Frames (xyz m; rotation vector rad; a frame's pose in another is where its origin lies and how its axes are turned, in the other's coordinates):
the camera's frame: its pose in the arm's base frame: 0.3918 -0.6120 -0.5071 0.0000 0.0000 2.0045
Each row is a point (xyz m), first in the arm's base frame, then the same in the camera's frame.
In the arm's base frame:
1: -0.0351 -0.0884 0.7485
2: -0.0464 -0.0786 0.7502
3: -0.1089 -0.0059 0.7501
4: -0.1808 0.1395 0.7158
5: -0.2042 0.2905 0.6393
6: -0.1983 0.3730 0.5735
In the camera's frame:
1: 0.6545 0.1673 1.2556
2: 0.6682 0.1735 1.2573
3: 0.7604 0.1996 1.2572
4: 0.9225 0.2038 1.2229
5: 1.0694 0.1616 1.1464
6: 1.1418 0.1215 1.0806

